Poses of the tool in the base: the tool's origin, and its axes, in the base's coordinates. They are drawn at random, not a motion.
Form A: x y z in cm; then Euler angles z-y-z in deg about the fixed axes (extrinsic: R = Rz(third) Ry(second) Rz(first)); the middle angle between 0 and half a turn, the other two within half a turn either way.
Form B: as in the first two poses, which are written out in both.
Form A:
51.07 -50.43 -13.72 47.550 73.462 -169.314
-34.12 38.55 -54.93 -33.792 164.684 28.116
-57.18 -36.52 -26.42 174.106 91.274 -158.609
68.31 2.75 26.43 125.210 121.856 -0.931
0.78 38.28 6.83 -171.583 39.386 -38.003
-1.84 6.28 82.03 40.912 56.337 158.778
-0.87 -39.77 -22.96 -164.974 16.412 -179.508
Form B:
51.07 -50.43 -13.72 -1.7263 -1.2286 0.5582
-34.12 38.55 -54.93 2.0459 0.2351 -3.0132
-57.18 -36.52 -26.42 1.5246 -1.1968 1.6317
68.31 2.75 26.43 -0.9255 1.0146 3.1154
0.78 38.28 6.83 2.4976 0.5236 0.4680
-1.84 6.28 82.03 -3.0386 -0.8881 -0.4979
-0.87 -39.77 -22.96 0.2712 -0.2864 0.0025

